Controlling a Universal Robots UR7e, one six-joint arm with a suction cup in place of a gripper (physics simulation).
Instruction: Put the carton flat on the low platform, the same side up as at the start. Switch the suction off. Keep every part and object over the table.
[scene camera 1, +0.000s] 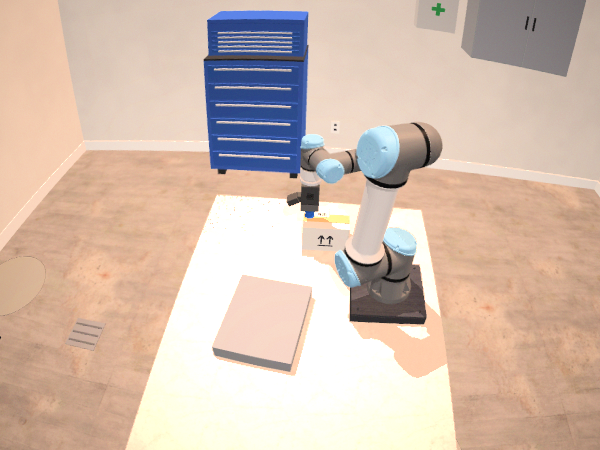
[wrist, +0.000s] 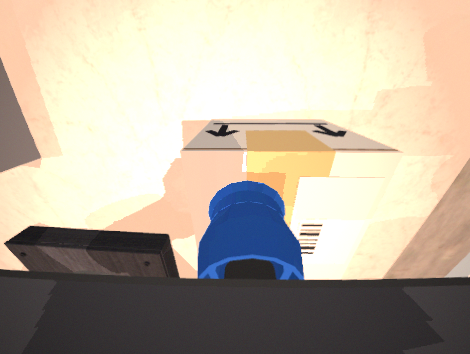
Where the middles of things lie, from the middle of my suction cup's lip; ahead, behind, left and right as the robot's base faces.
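Scene:
Carton (scene camera 1: 328, 230): my suction cup 60 mm past it, 20 mm to the left of it, 90 mm above it. Low platform (scene camera 1: 263, 324): from my suction cup, 120 mm ahead, 410 mm to the left, 120 mm below. Nearest to my suction cup of the things named here, going by their middles: the carton.

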